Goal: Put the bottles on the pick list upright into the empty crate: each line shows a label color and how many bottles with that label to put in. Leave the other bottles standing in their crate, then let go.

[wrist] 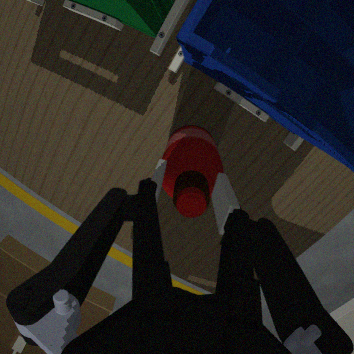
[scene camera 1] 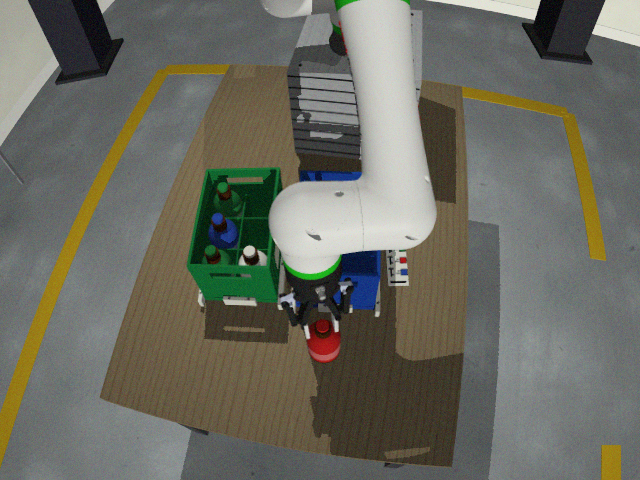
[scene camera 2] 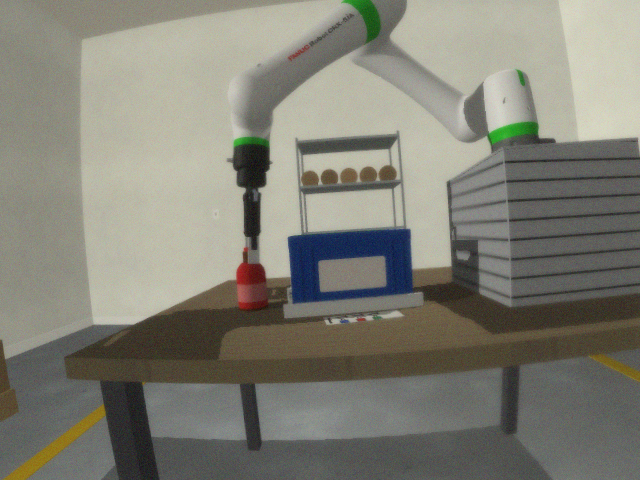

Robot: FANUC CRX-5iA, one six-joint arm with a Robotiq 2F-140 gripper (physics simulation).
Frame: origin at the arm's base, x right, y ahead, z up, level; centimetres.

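Seen in the pictures: gripper, fingertip midpoint: (wrist: 189, 178) (scene camera 1: 321, 329) (scene camera 2: 252, 262).
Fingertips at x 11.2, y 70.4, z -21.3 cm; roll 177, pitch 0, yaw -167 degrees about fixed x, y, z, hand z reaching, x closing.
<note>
Offsets run from my fingertips to a thing's top centre. Level surfaces: height alone.
A red bottle {dx -0.4, dy +0.5, dz +4.0 cm} (scene camera 1: 324, 348) (scene camera 2: 251, 295) (wrist: 192, 155) stands upright on the table in front of the blue crate. My gripper (scene camera 1: 321, 329) (scene camera 2: 252, 256) (wrist: 189, 178) is open, pointing down, with a fingertip on either side of the bottle's neck and shoulder. The blue crate (scene camera 1: 361, 291) (scene camera 2: 299, 268) (wrist: 192, 46) is largely hidden by the arm in scene camera 1. The green crate {dx +19.1, dy -25.6, dz +6.0 cm} (scene camera 1: 232, 285) holds a green bottle {dx +23.2, dy -34.9, dz +4.8 cm} (scene camera 1: 227, 200), a blue bottle {dx +23.5, dy -25.7, dz +4.8 cm} (scene camera 1: 223, 235), another green bottle {dx +24.2, dy -17.1, dz +4.8 cm} (scene camera 1: 211, 254) and a white bottle {dx +15.2, dy -16.7, dz +4.8 cm} (scene camera 1: 251, 256). The pick list {dx -19.0, dy -23.0, dz -11.3 cm} (scene camera 1: 398, 267) (scene camera 2: 363, 316) shows red and blue marks; its counts are too small to read surely.
The grey slatted pedestal (scene camera 1: 328, 108) (scene camera 2: 568, 222) carries the arm at the back of the table {dz -11.5 cm} (scene camera 1: 248, 382) (scene camera 2: 289, 348). The two crates stand side by side, with pale rails at their bases. A shelf unit (scene camera 2: 348, 186) stands behind the table.
</note>
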